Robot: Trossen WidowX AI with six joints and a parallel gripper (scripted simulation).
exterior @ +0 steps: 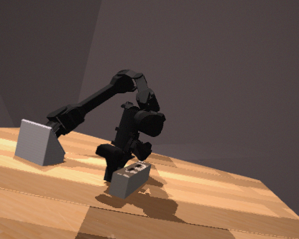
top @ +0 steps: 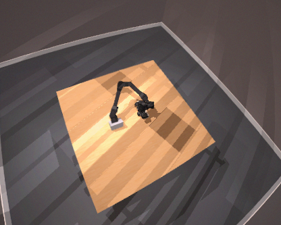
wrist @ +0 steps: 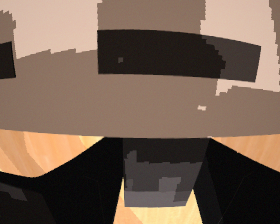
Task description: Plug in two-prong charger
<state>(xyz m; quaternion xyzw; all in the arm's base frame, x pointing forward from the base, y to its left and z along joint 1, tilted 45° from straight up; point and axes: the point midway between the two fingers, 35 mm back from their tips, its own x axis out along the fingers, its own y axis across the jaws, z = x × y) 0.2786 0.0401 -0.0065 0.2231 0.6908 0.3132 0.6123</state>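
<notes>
My gripper tip is now 20 mm short of the black two-prong charger and 10 mm below it.
</notes>
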